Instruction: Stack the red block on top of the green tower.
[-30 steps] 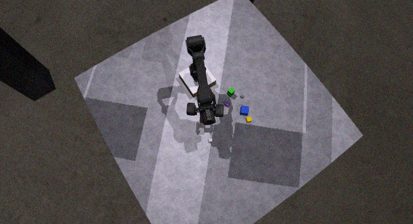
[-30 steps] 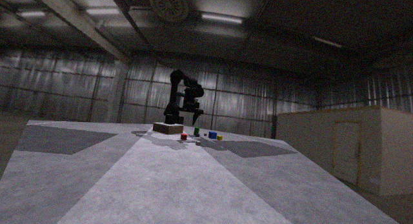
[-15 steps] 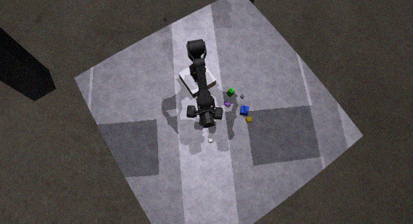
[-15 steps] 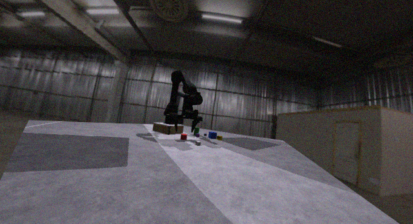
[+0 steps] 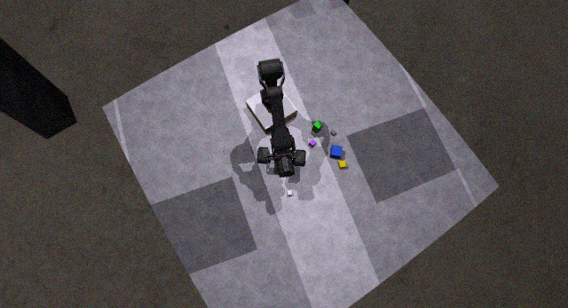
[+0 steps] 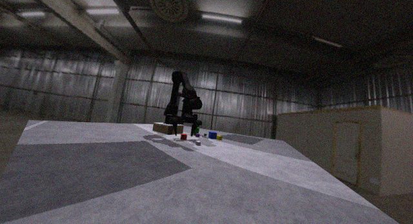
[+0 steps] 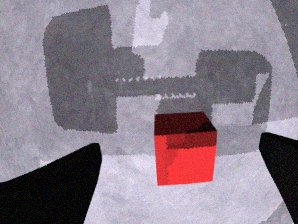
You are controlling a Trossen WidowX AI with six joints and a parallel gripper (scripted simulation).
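Right now the red block is right at my gripper tip. Round my gripper tip: purple block (16 cm to the left, 1 cm below, 1 cm behind); yellow block (21 cm to the left, 14 cm ahead, 1 cm below); blue block (22 cm to the left, 8 cm ahead).
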